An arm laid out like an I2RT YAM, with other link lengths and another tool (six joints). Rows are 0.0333 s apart.
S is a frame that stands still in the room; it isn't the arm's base.
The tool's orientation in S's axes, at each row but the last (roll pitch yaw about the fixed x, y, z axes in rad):
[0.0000, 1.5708, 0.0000]
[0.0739, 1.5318, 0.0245]
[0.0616, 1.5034, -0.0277]
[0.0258, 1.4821, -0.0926]
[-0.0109, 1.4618, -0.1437]
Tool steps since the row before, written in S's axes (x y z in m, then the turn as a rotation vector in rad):
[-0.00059, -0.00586, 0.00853, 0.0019, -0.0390, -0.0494]
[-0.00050, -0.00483, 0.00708, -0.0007, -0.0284, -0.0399]
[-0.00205, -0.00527, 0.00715, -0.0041, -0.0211, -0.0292]
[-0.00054, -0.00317, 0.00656, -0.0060, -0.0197, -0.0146]
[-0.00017, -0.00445, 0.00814, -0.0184, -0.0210, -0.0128]
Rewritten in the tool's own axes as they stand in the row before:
[-0.00853, -0.00586, -0.00059, 0.0494, -0.0390, 0.0019]
[-0.00710, -0.00483, 0.00001, 0.0398, -0.0285, -0.0008]
[-0.00726, -0.00540, -0.00109, 0.0289, -0.0215, -0.0042]
[-0.00656, -0.00320, 0.00042, 0.0142, -0.0203, -0.0049]
[-0.00804, -0.00444, 0.00130, 0.0111, -0.0232, -0.0168]

